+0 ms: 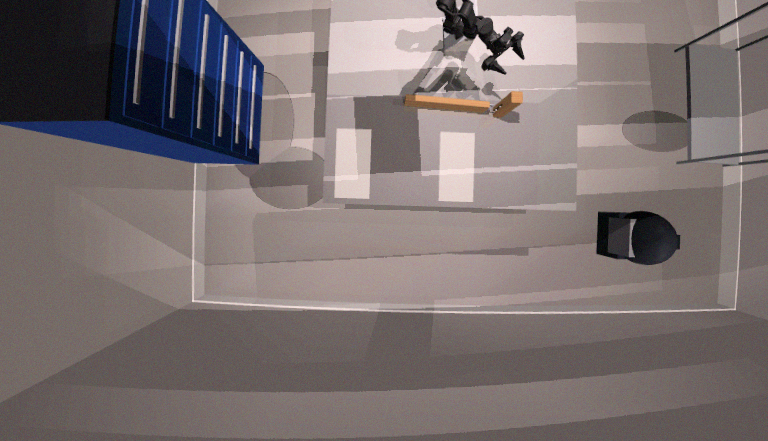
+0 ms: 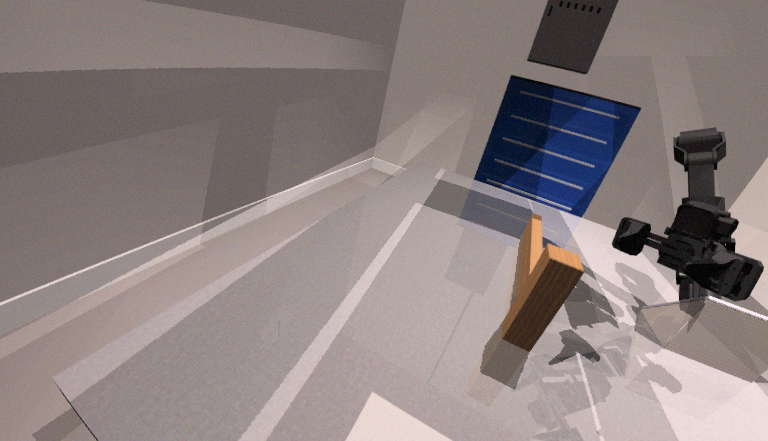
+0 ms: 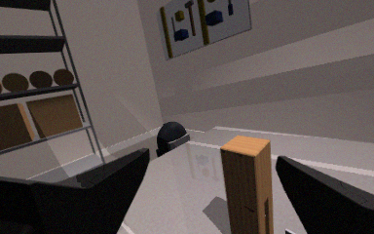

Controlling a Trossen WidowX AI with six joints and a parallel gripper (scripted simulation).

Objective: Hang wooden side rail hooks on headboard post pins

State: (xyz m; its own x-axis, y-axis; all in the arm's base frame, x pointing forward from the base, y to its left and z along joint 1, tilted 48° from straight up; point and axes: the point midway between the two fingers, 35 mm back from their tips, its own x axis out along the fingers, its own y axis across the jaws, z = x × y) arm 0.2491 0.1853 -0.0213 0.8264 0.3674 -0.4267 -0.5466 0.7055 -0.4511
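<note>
My gripper tip is 140 mm above the headboard post, 110 mm short of it and 20 mm to the right of it.
</note>
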